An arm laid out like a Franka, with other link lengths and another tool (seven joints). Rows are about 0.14 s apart.
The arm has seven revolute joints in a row. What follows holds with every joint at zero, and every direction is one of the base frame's.
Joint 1 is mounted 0.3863 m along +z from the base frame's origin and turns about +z.
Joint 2 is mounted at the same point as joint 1 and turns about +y.
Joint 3 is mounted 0.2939 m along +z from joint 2 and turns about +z.
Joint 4 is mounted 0.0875 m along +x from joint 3 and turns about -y.
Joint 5 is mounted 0.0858 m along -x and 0.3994 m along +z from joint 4 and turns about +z.
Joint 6 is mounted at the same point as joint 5 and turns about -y.
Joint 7 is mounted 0.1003 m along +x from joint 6 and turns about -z.
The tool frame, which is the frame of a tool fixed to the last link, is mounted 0.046 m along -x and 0.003 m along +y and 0.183 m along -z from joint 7; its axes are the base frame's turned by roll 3.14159, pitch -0.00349 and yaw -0.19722 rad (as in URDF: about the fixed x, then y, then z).
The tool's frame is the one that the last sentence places.
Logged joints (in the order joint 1, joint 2, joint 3, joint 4, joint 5, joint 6, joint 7), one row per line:
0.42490, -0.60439, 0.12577, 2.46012, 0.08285, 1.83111, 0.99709
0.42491, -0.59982, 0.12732, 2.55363, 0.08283, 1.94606, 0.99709
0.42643, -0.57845, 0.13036, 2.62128, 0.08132, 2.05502, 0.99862
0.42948, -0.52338, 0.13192, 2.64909, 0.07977, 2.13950, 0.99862
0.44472, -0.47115, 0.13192, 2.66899, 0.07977, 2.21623, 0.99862
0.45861, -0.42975, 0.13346, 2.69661, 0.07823, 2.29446, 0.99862
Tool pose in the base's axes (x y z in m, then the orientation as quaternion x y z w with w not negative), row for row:
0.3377, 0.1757, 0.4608, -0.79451, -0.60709, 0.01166, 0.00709
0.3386, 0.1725, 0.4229, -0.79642, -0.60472, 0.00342, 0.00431
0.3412, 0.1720, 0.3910, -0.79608, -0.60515, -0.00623, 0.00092
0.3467, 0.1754, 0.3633, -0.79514, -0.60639, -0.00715, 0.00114
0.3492, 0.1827, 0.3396, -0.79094, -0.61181, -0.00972, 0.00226
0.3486, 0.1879, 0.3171, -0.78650, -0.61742, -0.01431, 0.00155
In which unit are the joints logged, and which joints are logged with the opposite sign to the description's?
The joints are logged in radians. Opposite sign: joint 4, joint 7.
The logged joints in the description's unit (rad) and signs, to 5 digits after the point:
0.42490, -0.60439, 0.12577, -2.46012, 0.08285, 1.83111, -0.99709
0.42491, -0.59982, 0.12732, -2.55363, 0.08283, 1.94606, -0.99709
0.42643, -0.57845, 0.13036, -2.62128, 0.08132, 2.05502, -0.99862
0.42948, -0.52338, 0.13192, -2.64909, 0.07977, 2.13950, -0.99862
0.44472, -0.47115, 0.13192, -2.66899, 0.07977, 2.21623, -0.99862
0.45861, -0.42975, 0.13346, -2.69661, 0.07823, 2.29446, -0.99862

